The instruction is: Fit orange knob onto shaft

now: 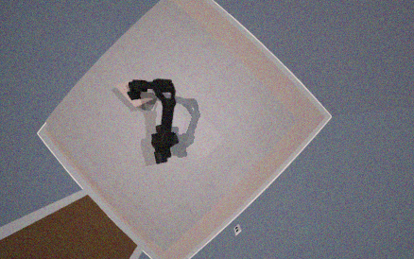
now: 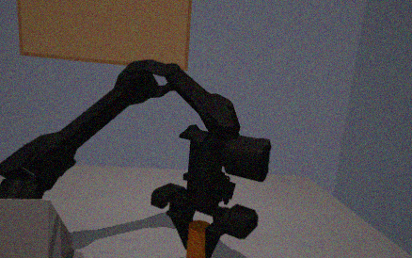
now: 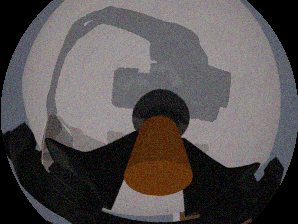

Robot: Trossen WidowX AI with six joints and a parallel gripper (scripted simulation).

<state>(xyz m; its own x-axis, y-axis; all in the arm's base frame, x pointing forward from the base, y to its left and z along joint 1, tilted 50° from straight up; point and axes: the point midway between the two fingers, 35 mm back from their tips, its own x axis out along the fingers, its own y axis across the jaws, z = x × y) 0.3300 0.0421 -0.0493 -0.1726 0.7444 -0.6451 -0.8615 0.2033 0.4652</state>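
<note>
Right now my gripper tip is 4 cm above the dark round pedestal. From my gripper tip the other things lie so: orange knob 3 cm above.
</note>
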